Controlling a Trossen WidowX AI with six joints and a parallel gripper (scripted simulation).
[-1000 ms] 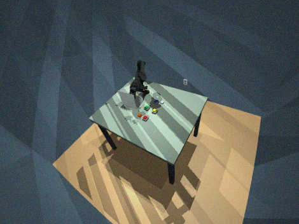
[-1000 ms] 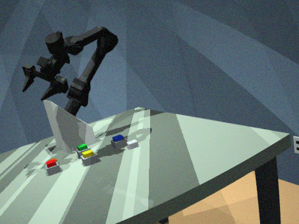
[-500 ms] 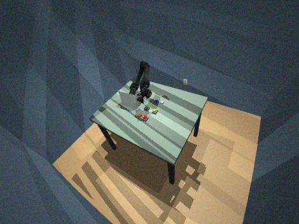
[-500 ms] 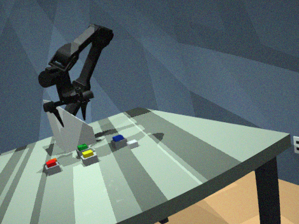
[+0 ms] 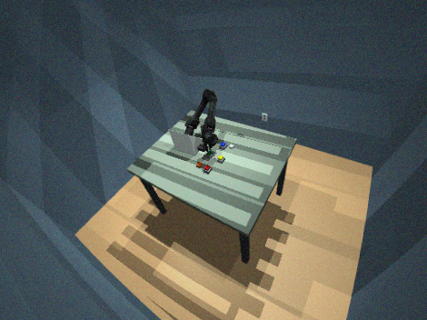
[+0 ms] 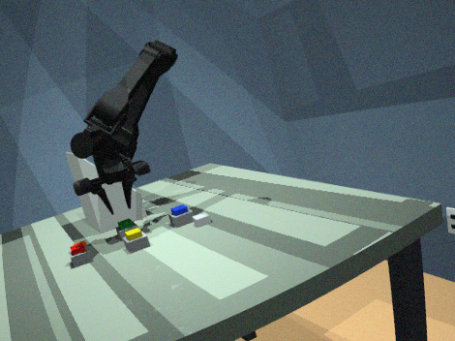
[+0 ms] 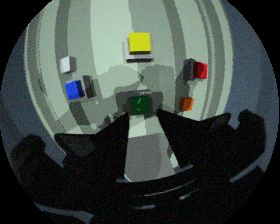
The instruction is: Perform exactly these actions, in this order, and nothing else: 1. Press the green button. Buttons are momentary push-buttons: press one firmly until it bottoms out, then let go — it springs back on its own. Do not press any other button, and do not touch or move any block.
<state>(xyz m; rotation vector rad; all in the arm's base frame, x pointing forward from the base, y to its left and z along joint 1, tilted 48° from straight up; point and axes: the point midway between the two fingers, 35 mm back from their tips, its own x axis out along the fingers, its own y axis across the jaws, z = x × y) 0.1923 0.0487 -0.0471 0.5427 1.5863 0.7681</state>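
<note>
Now: gripper tip 30 mm above the green button. Round my gripper tip: yellow button 110 mm ahead, 30 mm below; then blue button 40 mm ahead, 130 mm to the left, 30 mm below; then orange block 10 mm behind, 130 mm to the right, 60 mm below.
</note>
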